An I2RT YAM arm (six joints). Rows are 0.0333 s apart.
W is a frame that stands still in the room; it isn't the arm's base.
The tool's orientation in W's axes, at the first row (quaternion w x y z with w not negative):
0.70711, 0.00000, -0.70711, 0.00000
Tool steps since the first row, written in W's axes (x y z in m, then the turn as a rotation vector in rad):
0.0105, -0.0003, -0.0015, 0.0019, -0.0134, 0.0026
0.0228, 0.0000, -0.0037, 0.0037, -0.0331, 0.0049
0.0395, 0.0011, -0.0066, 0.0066, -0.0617, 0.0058
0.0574, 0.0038, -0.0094, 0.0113, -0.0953, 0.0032
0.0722, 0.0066, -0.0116, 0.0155, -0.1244, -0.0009
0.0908, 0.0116, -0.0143, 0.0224, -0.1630, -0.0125
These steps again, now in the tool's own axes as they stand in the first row. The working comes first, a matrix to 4 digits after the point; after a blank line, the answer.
The tool's axes in the first row as the columns of a matrix, in W's axes (used below as rounded here):
0.0000, 0.0000, -1.0000
0.0000, 1.0000, 0.0000
1.0000, 0.0000, 0.0000

-0.0015, -0.0003, -0.0105, 0.0026, -0.0134, -0.0019
-0.0037, 0.0000, -0.0228, 0.0049, -0.0331, -0.0037
-0.0066, 0.0011, -0.0395, 0.0058, -0.0617, -0.0066
-0.0094, 0.0038, -0.0574, 0.0032, -0.0953, -0.0113
-0.0116, 0.0066, -0.0722, -0.0009, -0.1244, -0.0155
-0.0143, 0.0116, -0.0908, -0.0125, -0.1630, -0.0224

